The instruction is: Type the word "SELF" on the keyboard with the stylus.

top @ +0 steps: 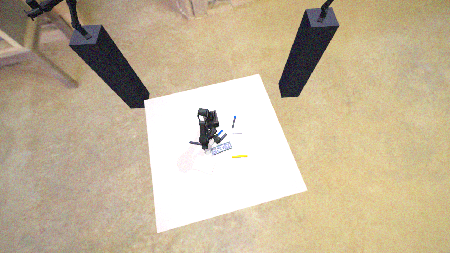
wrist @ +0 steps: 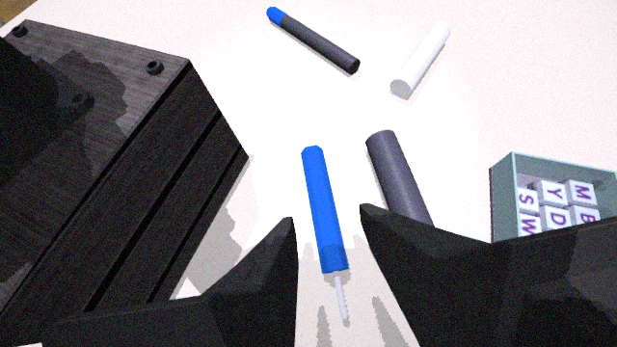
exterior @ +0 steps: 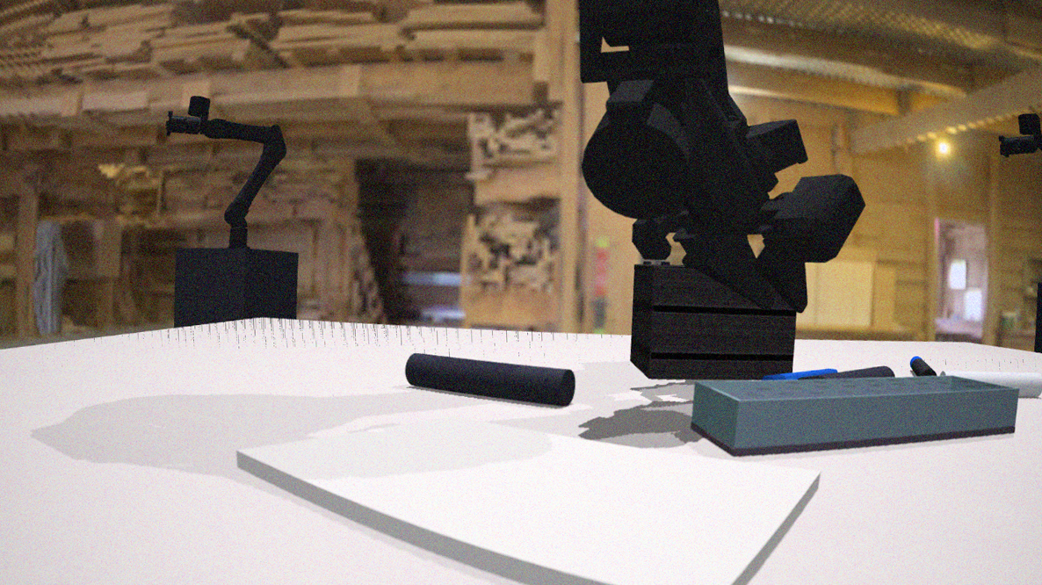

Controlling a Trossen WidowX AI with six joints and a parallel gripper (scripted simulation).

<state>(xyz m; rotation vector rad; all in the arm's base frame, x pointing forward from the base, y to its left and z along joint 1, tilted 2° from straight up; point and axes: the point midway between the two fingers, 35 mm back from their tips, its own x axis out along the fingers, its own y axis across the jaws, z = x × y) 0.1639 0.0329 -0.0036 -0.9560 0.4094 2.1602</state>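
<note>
The blue stylus lies 60 mm below my gripper tip. From my gripper tip the other things lie so: white cylinder 20 mm behind, 200 mm to the left, 60 mm below; blue-tipped dark pen 160 mm behind, 180 mm to the left, 60 mm below; yellow cylinder 220 mm ahead, 200 mm to the left, 60 mm below.
</note>
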